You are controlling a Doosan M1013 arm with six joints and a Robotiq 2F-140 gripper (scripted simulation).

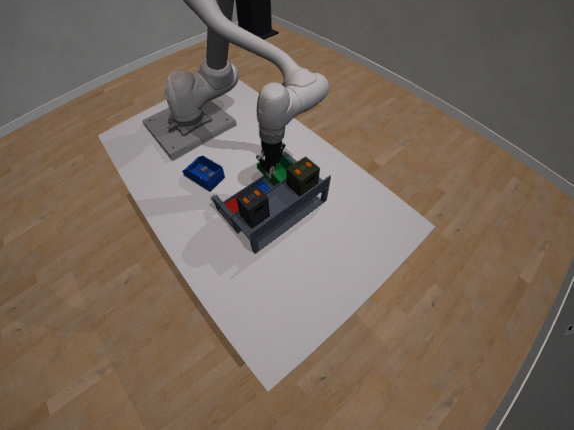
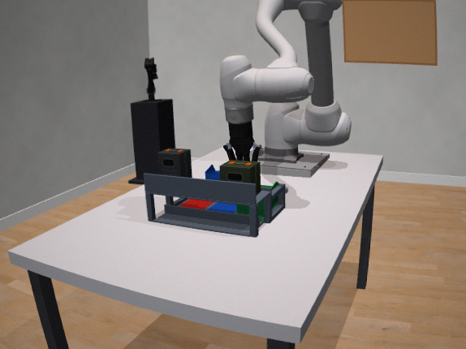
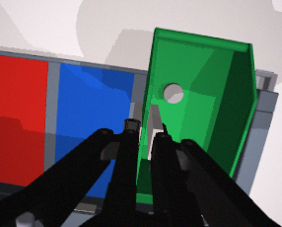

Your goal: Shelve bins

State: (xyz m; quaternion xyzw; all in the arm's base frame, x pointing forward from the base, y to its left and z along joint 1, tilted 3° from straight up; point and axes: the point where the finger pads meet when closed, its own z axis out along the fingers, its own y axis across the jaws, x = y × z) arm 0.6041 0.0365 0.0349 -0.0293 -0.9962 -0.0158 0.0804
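Right now my hand is 5 cm to the right of the green bin, 4 cm above it and 1 cm past it. The rest, counted from my hand: blue bin 25 cm behind, 19 cm to the right, 5 cm below; then red mark 18 cm to the right, 9 cm below, 4 cm ahead; then blue mark 9 cm below, 7 cm to the right, 4 cm ahead.
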